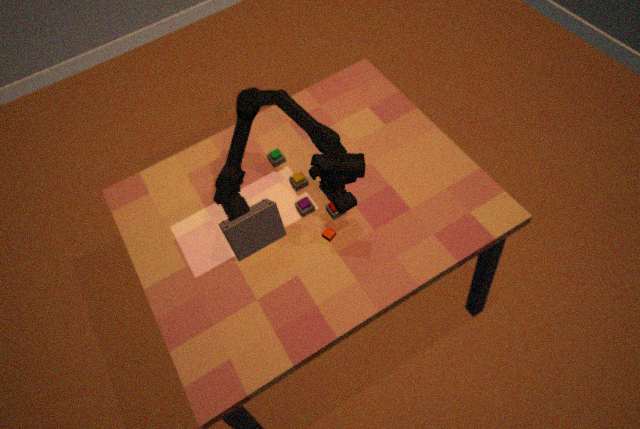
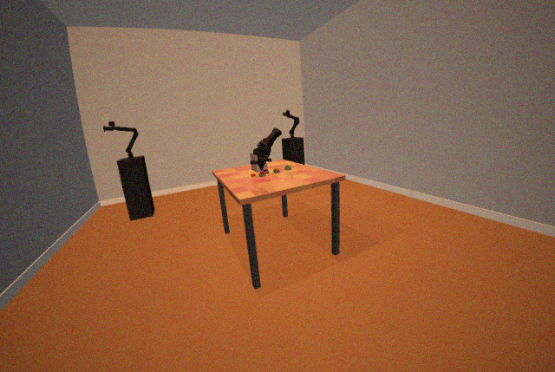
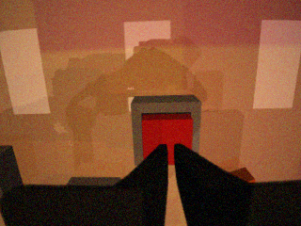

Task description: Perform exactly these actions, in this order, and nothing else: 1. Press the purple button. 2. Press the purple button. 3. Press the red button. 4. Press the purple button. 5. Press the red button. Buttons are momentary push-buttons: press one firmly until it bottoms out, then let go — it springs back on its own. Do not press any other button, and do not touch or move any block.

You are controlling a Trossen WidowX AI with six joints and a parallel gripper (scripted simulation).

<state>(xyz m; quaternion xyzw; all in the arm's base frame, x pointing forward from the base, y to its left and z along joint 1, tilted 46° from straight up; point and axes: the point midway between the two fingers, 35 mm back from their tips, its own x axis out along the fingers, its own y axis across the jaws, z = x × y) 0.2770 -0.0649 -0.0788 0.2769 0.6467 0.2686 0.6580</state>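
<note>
My gripper tip is 20 mm above the red button. Also, from my gripper tip: yellow button 40 mm behind, 170 mm to the left, 30 mm below; then green button 60 mm behind, 300 mm to the left, 20 mm below; then purple button 80 mm behind, 70 mm to the left, 20 mm below.
</note>
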